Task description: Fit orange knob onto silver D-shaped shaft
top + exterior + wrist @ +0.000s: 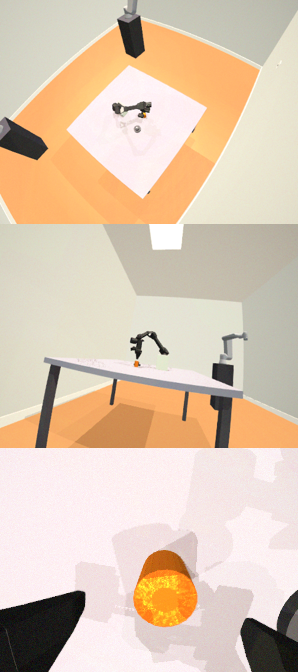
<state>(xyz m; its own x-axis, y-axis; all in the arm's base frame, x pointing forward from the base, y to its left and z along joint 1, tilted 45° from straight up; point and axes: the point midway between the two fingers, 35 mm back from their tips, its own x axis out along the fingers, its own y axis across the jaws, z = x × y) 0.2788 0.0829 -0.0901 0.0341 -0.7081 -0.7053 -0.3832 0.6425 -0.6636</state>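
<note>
My gripper tip is 4 cm above the orange knob. Also, from my gripper tip: silver shaft 18 cm to the right, 5 cm below, 4 cm ahead.
</note>
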